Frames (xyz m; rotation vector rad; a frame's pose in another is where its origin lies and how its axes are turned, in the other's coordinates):
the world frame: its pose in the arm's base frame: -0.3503 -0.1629 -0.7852 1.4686 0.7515 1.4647
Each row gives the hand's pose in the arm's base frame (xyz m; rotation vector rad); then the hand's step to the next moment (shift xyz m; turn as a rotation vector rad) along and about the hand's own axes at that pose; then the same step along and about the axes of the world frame.
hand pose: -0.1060 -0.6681 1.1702 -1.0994 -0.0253 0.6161
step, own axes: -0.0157 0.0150 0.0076 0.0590 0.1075 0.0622
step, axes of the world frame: -0.0015 -0.0017 -0.0229 0.0653 -0.1116 -0.0468
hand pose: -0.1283 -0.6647 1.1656 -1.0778 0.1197 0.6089
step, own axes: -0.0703 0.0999 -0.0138 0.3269 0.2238 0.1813
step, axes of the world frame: -0.0443 -0.0310 -0.1104 0.2453 -0.3588 0.0305
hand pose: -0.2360 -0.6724 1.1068 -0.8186 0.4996 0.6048
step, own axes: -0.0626 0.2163 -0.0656 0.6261 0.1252 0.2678
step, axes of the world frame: -0.0303 -0.0838 -0.2169 0.3370 -0.5285 0.2941
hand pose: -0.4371 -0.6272 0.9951 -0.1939 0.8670 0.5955
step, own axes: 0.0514 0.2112 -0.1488 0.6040 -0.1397 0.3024
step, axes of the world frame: 0.0493 -0.1289 -0.2244 0.1724 -0.4522 0.4915
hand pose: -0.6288 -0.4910 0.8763 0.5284 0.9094 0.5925
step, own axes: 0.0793 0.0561 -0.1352 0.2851 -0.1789 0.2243
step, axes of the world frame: 0.0611 -0.1017 -0.1167 -0.0067 -0.2194 0.3397
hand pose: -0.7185 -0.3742 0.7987 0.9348 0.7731 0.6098
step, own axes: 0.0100 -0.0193 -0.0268 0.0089 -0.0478 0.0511
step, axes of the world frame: -0.0044 -0.0291 -0.0180 -0.0407 -0.0158 0.0554
